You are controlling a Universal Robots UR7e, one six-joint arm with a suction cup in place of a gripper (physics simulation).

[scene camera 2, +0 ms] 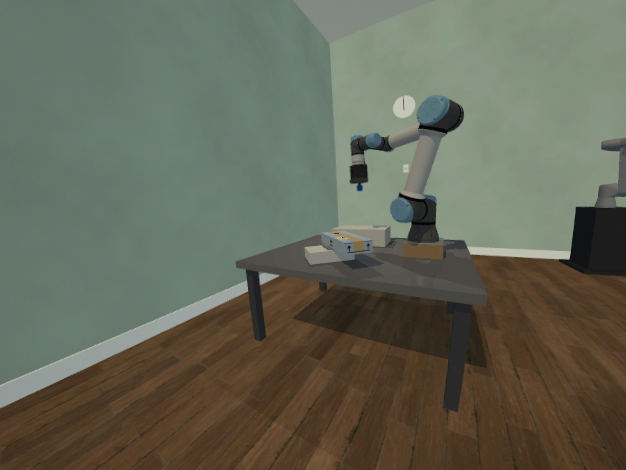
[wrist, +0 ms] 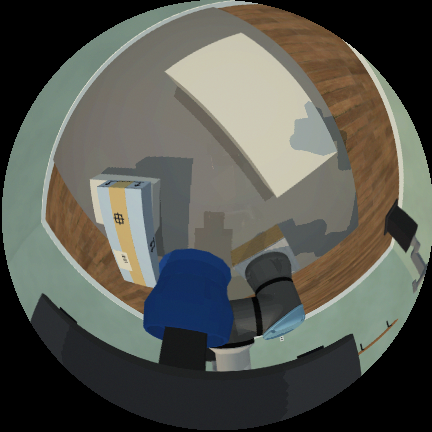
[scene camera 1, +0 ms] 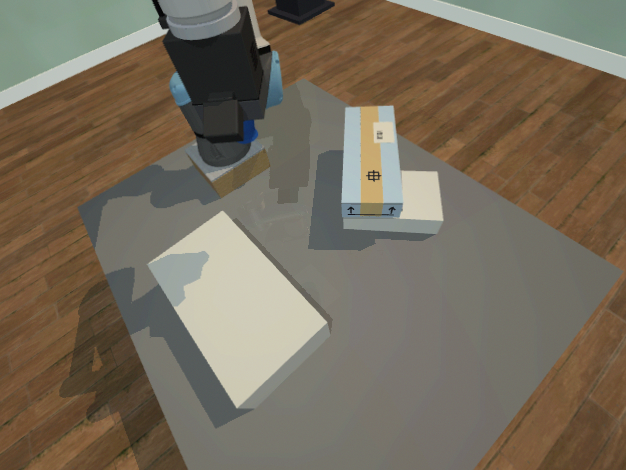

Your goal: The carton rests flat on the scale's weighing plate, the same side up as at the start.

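Pixels of known places: end effector, tool point: (scene camera 2: 359,190) (wrist: 193,276) (scene camera 1: 246,135); arm's base, origin of the base link: (scene camera 2: 422,240) (wrist: 267,268) (scene camera 1: 226,148).
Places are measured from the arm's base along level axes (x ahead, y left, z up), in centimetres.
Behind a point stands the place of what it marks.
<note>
The light blue carton (scene camera 1: 371,156) @(x 38.1, y 19.6, z 5.3 cm) (scene camera 2: 344,241) @(x 30.8, y 35.7, z 5.3 cm) (wrist: 127,235) @(x 38.0, y 17.5, z 5.3 cm) has orange tape, a label and a crosshair mark on its upper face, and arrows pointing up on its end. It lies across a small cream block (scene camera 1: 422,197) @(x 52.0, y 22.7, z -1.8 cm) (scene camera 2: 317,254) @(x 46.9, y 29.8, z -2.8 cm) (wrist: 94,192) @(x 55.2, y 22.2, z -1.8 cm), looks about level, and its far part overhangs the block. A large, low cream block (scene camera 1: 242,303) @(x 43.4, y -24.5, z 3.2 cm) (scene camera 2: 380,236) @(x 24.4, y -14.4, z -1.0 cm) (wrist: 250,100) @(x 40.5, y -22.5, z 3.2 cm) stands apart with a bare top. Neither block shows a display, so I cannot tell which is the scale. My suction cup (scene camera 1: 249,132) (scene camera 2: 359,187) (wrist: 194,280) hangs high above the table, off and away from the carton, holding nothing.
The grey table (scene camera 1: 404,313) @(x 65.7, y -1.3, z -7.6 cm) (scene camera 2: 394,275) @(x 10.2, y 36.5, z -7.6 cm) (wrist: 115,110) @(x 68.1, y 0.8, z -7.6 cm) carries both blocks and the arm's wooden base block (scene camera 1: 245,172) @(x 8.3, y -0.5, z -4.1 cm) (scene camera 2: 423,250) @(x -0.3, y 8.5, z -3.5 cm) (wrist: 257,245) @(x 8.2, y -2.0, z -3.1 cm). The base stands beyond the large block in scene camera 1. Another robot on a black pedestal (scene camera 2: 599,240) stands on the floor away from the table.
</note>
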